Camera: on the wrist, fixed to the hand. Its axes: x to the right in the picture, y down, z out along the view.
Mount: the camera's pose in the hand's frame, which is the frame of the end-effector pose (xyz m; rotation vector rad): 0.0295 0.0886 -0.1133 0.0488 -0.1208 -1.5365
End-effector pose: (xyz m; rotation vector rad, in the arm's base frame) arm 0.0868 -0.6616 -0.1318 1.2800 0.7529 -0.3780
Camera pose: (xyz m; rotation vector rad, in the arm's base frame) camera 0.1314 -0.5255 -0.0995 0.4682 1.5237 -1.6721
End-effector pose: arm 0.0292 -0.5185 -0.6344 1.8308 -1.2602 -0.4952
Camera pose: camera 0.0715 -0.5110 -0.4940 2.5455 0.3486 -1.3481
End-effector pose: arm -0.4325 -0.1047 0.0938 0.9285 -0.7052 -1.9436
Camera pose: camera -0.3111 -0.1870 0.0864 -1.1620 -0.0414 2.3452
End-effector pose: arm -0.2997 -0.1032 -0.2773 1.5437 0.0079 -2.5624
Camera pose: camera -0.2021 -0.1852 -0.3501 -0.7626 -0.7958 1.6396
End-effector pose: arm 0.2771 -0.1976 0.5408 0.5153 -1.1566 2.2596
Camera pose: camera 0.1892 -0.1382 0.4393 1.0651 -0.3749 0.9003
